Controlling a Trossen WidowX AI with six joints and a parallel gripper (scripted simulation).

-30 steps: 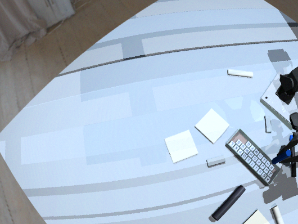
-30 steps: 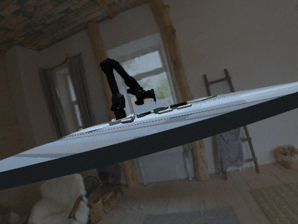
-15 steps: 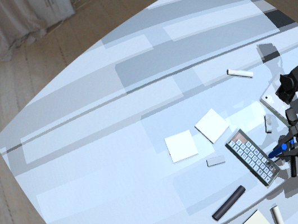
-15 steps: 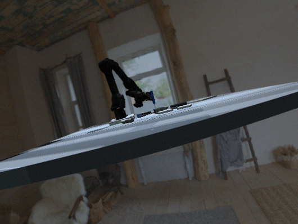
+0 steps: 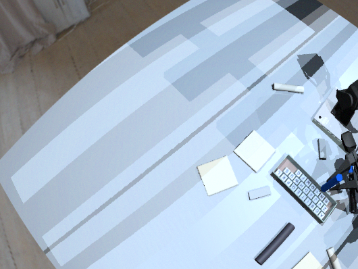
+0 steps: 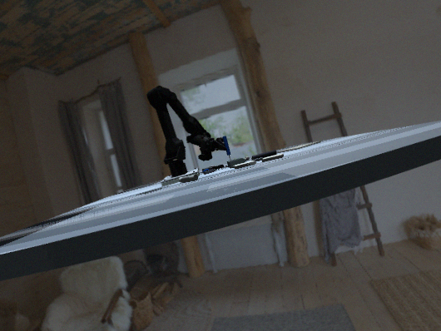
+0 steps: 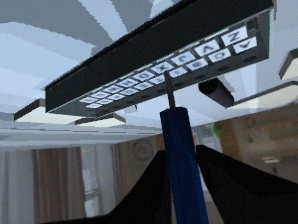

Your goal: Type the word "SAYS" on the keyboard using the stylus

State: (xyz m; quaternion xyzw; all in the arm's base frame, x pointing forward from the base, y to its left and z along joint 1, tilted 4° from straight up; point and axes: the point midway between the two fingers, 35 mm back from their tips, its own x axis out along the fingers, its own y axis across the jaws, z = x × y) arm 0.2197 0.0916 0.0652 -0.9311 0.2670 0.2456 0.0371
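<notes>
The grey eraser is 10 cm ahead of my gripper tip, 12 cm to the right of it and 8 cm below it. The rest, counted from my gripper tip: stylus tip: 5 cm below; then dark cylinder: 17 cm ahead, 7 cm below; then stylus: 1 cm below.
</notes>
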